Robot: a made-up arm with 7 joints. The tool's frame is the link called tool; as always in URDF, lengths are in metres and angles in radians.
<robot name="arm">
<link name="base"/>
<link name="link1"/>
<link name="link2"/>
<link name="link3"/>
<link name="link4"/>
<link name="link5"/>
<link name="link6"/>
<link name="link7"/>
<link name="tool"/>
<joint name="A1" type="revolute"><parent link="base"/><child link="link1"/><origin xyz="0 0 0.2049"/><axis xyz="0 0 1"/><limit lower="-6.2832" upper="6.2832"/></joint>
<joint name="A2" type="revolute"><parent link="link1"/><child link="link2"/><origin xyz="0 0 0" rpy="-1.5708 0 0"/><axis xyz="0 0 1"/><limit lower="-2.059" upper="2.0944"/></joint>
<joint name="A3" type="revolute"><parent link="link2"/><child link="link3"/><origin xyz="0 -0.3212 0" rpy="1.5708 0 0"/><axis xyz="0 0 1"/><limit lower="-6.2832" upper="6.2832"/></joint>
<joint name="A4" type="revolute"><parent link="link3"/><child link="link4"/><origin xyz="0.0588 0 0" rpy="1.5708 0 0"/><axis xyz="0 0 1"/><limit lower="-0.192" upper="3.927"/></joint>
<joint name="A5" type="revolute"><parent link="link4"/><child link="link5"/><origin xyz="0.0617 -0.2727 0" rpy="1.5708 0 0"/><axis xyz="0 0 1"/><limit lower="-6.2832" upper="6.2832"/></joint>
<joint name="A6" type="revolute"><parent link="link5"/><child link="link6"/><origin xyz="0 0 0" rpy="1.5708 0 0"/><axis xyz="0 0 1"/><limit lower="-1.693" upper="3.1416"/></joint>
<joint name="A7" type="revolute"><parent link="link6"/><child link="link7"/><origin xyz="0.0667 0.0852 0" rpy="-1.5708 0 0"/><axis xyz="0 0 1"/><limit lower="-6.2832" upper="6.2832"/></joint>
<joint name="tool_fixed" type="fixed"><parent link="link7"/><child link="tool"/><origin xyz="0 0 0"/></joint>
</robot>
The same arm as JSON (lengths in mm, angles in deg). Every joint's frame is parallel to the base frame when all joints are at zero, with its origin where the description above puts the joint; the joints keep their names.
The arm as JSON. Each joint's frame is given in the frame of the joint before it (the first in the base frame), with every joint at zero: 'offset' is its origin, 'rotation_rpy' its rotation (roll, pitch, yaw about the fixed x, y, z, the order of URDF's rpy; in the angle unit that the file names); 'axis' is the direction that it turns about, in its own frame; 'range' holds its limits. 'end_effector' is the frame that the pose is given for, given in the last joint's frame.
{"length_unit": "mm", "angle_unit": "deg", "chain": [{"id": "A1", "offset": [0.0, 0.0, 204.9], "rotation_rpy": [0.0, 0.0, 0.0], "axis": [0.0, 0.0, 1.0], "range": [-360.0, 360.0]}, {"id": "A2", "offset": [0.0, 0.0, 0.0], "rotation_rpy": [0.0, 0.0, 0.0], "axis": [0.0, 1.0, 0.0], "range": [-117.97, 120.0]}, {"id": "A3", "offset": [0.0, 0.0, 321.2], "rotation_rpy": [0.0, 0.0, 0.0], "axis": [0.0, 0.0, 1.0], "range": [-360.0, 360.0]}, {"id": "A4", "offset": [58.8, 0.0, 0.0], "rotation_rpy": [0.0, 0.0, 0.0], "axis": [0.0, -1.0, 0.0], "range": [-11.0, 225.0]}, {"id": "A5", "offset": [61.7, 0.0, -272.7], "rotation_rpy": [0.0, 0.0, 0.0], "axis": [0.0, 0.0, -1.0], "range": [-360.0, 360.0]}, {"id": "A6", "offset": [0.0, 0.0, 0.0], "rotation_rpy": [0.0, 0.0, 0.0], "axis": [0.0, 1.0, 0.0], "range": [-97.0, 180.0]}, {"id": "A7", "offset": [66.7, 0.0, -85.2], "rotation_rpy": [0.0, 0.0, 0.0], "axis": [0.0, 0.0, -1.0], "range": [-360.0, 360.0]}], "end_effector": {"offset": [0.0, 0.0, 0.0], "rotation_rpy": [-180.0, 0.0, 0.0]}}
